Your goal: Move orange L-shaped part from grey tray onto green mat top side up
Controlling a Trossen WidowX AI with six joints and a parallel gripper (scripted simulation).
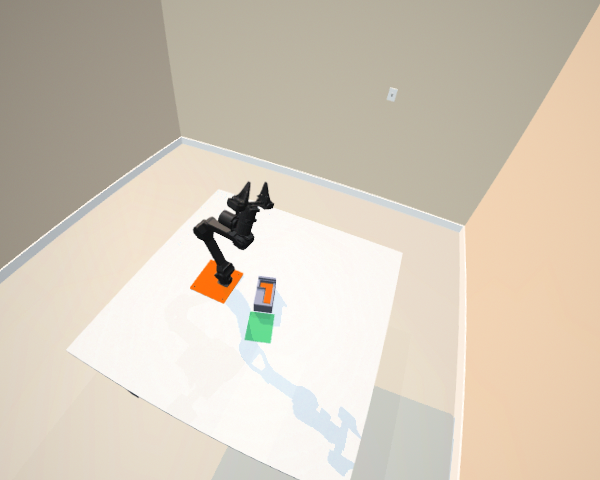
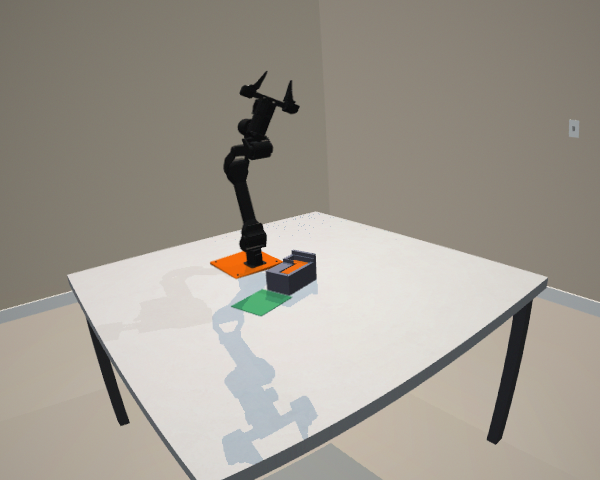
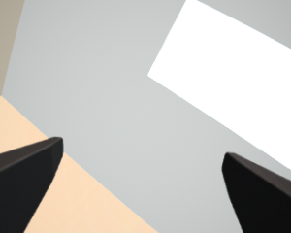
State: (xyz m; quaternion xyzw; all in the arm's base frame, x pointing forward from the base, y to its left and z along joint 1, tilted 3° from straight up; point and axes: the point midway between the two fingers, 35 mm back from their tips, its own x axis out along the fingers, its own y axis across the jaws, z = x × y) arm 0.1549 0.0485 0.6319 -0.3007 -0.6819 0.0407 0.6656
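Now: gripper tip 62 cm above the orange L-shaped part, 6 cm short of it and 2 cm to the left of it. Also, from my gripper tip: green mat 68 cm below, 18 cm to the right, 11 cm ahead.
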